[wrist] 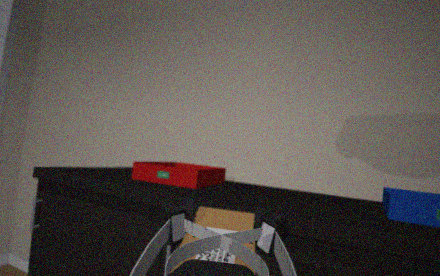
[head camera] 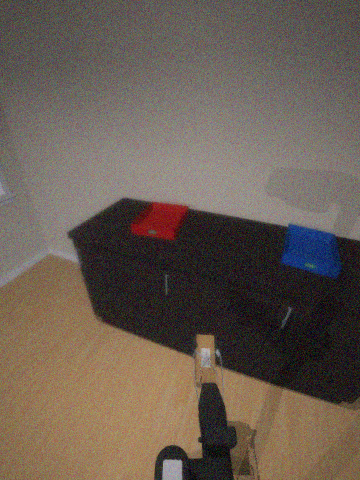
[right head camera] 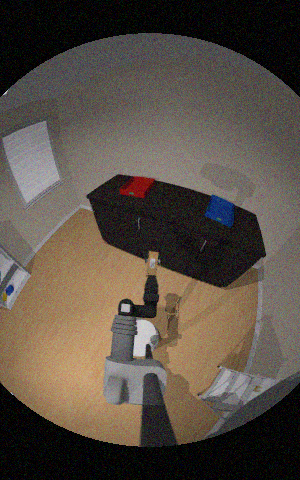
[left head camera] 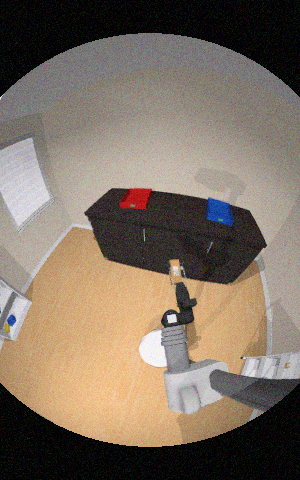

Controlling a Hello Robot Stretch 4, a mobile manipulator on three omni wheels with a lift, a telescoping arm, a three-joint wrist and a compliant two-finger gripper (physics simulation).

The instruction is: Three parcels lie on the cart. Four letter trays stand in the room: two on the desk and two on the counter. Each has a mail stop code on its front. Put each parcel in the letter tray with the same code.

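Pixels of known places: gripper, fingertip midpoint: (wrist: 223, 217) (head camera: 204, 337) (right head camera: 152, 252) (left head camera: 173, 260); robot's base at its link origin: (right head camera: 138, 336) (left head camera: 159, 346).
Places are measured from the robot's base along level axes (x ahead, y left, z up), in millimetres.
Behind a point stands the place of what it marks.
Observation:
My gripper (head camera: 207, 354) (left head camera: 177, 270) (right head camera: 153, 262) (wrist: 223, 217) @[x 485, y -88, z 946 mm] is shut on a brown cardboard parcel (head camera: 205, 342) @[x 466, y -89, z 947 mm] (left head camera: 174, 263) @[x 464, y -89, z 947 mm] (right head camera: 153, 256) @[x 458, y -93, z 946 mm] (wrist: 225, 216) @[x 474, y -90, z 949 mm] with a white label; its code is not readable. It holds the parcel in front of the dark counter (head camera: 235, 245) @[x 1076, y -318, z 882 mm] (left head camera: 175, 210) @[x 1064, y -257, z 882 mm] (right head camera: 175, 204) @[x 1041, y -272, z 882 mm]. A red letter tray (head camera: 160, 220) @[x 1348, y 104, z 885 mm] (left head camera: 136, 198) @[x 1338, y 93, z 884 mm] (right head camera: 137, 187) @[x 1320, y 98, z 884 mm] (wrist: 182, 175) @[x 1133, y 65, z 920 mm] stands on the counter's left part. A blue letter tray (head camera: 310, 250) @[x 1032, y -722, z 884 mm] (left head camera: 220, 211) @[x 1031, y -740, z 885 mm] (right head camera: 220, 210) @[x 1029, y -717, z 884 mm] (wrist: 415, 207) @[x 898, y -561, z 922 mm] stands to the right. Their green code labels are too blurred to read. The desk trays do not show.
A pale cart (left head camera: 272, 367) @[x -687, y -1055, z 370 mm] with a small brown thing (left head camera: 287, 365) (right head camera: 257, 388) on it shows at the lower right. A white shelf unit with small blue and yellow things stands at the left edge. A window (left head camera: 25, 182) @[x 1687, y 1762, z 1316 mm] (right head camera: 32, 165) @[x 1608, y 1793, z 1312 mm] is in the left wall.

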